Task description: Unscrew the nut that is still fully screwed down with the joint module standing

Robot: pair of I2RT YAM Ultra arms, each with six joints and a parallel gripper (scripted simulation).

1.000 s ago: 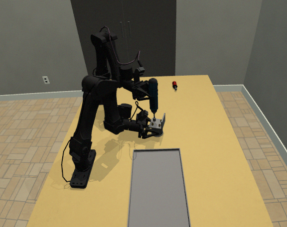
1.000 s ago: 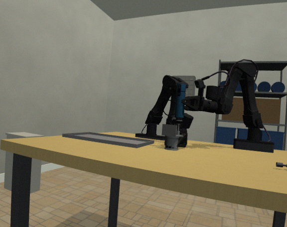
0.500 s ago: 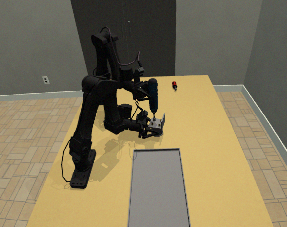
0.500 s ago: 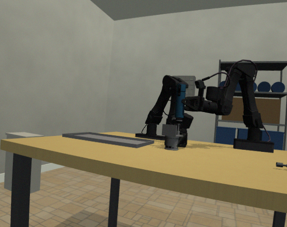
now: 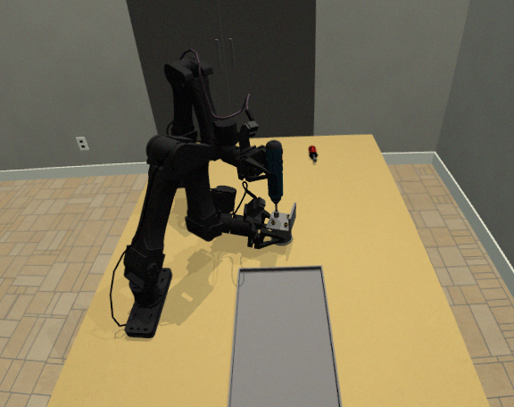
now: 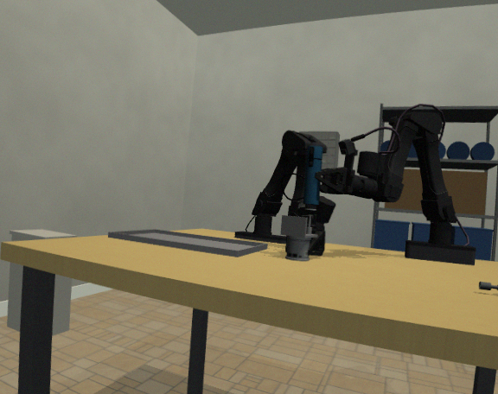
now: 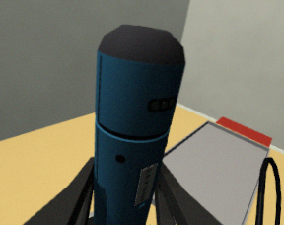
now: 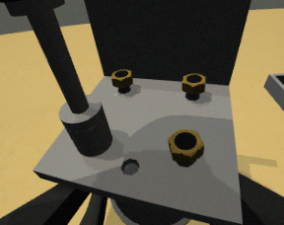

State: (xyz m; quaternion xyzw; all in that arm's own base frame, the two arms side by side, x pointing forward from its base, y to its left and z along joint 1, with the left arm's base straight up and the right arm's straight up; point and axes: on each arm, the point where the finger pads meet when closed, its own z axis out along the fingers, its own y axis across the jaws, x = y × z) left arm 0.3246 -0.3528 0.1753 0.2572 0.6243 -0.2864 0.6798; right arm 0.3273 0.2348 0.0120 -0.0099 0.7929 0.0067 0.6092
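Observation:
The joint module is 10 mm above my right hand. The rest, counted from my right hand: bracket (50 mm above); then grey tray (330 mm to the right, 20 mm below, 10 mm behind); then socket (60 mm above, 20 mm to the left, 10 mm behind).

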